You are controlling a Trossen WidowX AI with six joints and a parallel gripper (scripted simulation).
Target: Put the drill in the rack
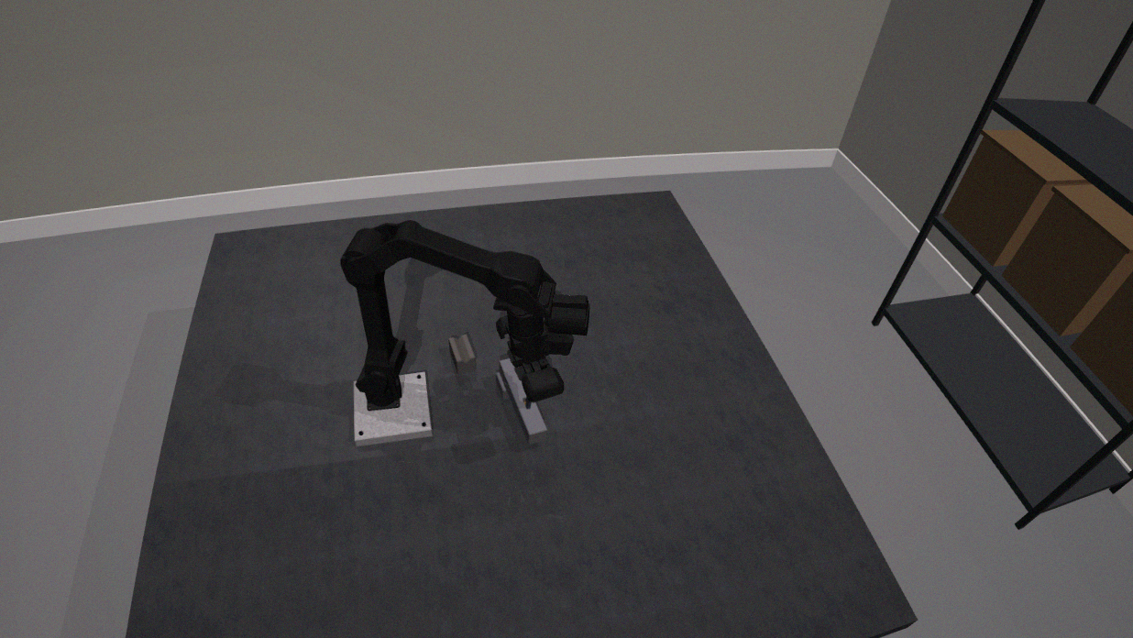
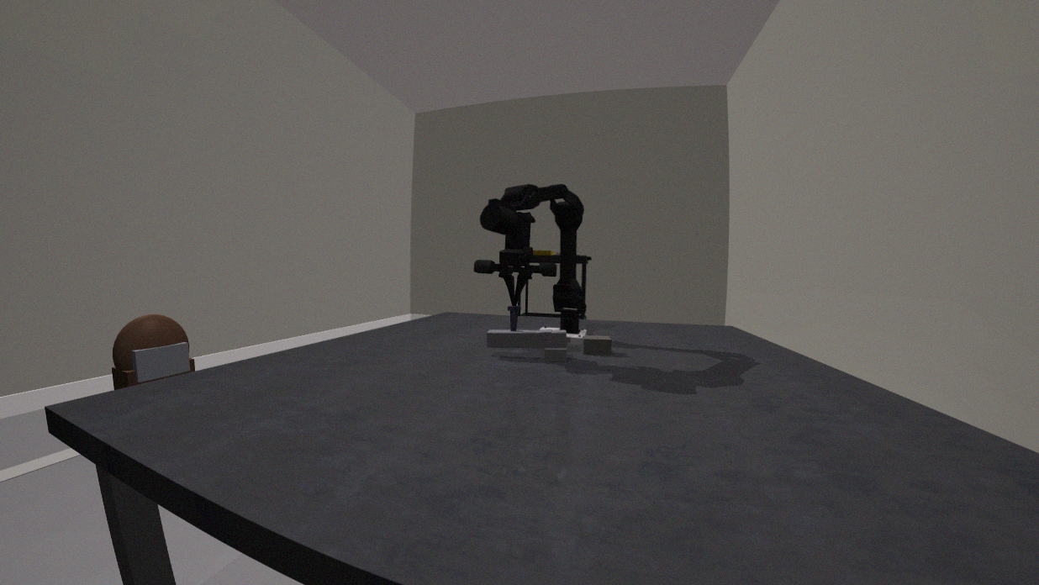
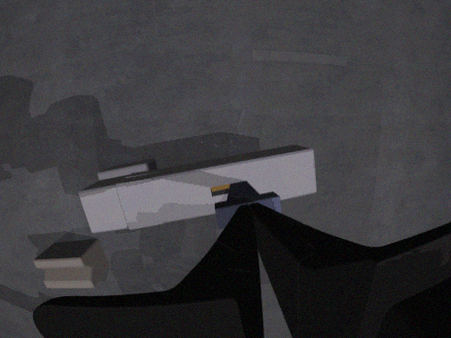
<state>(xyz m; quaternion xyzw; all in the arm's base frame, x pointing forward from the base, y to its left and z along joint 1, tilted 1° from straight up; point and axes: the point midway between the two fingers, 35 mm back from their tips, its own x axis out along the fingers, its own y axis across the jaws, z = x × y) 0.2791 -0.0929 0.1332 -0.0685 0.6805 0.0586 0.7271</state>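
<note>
The drill lies 20 mm behind my gripper tip, 50 mm to the left of it and 80 mm below it. From my gripper tip the other things lie so: pale grey block 10 mm behind, 30 mm to the left, 80 mm below; then rack 110 mm behind, 190 mm to the left, 100 mm below; then dark bluish key 30 mm below.
</note>
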